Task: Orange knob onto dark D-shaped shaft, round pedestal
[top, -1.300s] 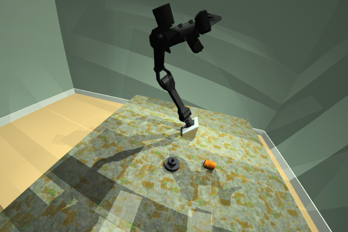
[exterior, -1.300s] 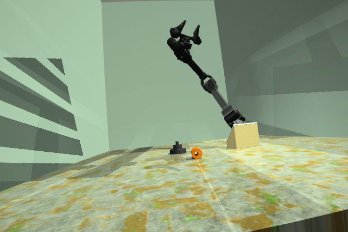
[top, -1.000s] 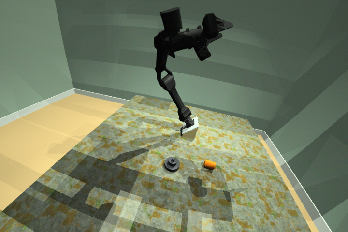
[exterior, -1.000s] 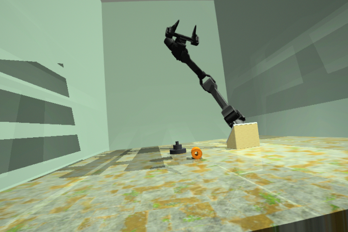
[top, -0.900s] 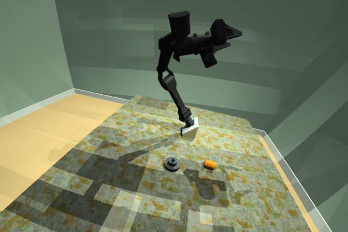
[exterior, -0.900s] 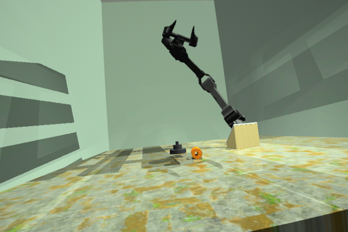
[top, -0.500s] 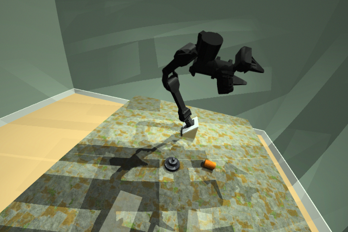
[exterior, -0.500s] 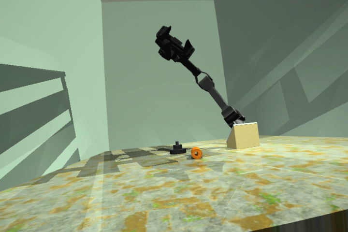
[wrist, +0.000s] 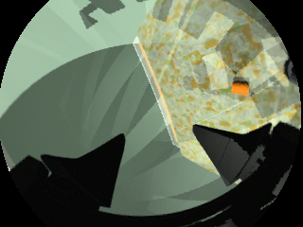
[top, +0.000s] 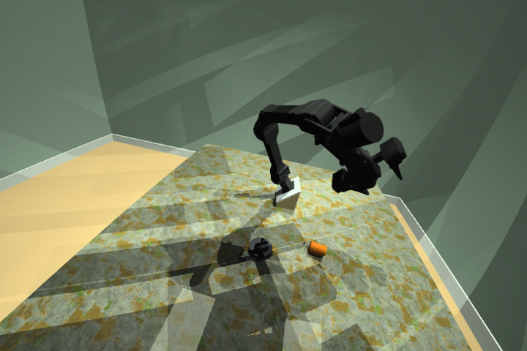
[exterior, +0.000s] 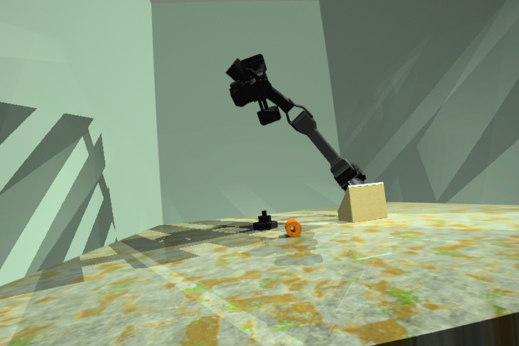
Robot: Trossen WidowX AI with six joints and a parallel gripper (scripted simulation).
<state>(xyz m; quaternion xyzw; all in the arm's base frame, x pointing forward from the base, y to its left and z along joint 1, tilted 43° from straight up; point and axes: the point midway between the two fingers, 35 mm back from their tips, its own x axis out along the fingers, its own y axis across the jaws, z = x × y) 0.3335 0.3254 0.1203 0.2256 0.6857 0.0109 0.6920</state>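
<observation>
My gripper tip is now 50 mm past the orange knob, 60 mm to the left of it and 340 mm above it. Also, from my gripper tip: D-shaped shaft (20 mm behind, 270 mm to the right, 330 mm below).
</observation>
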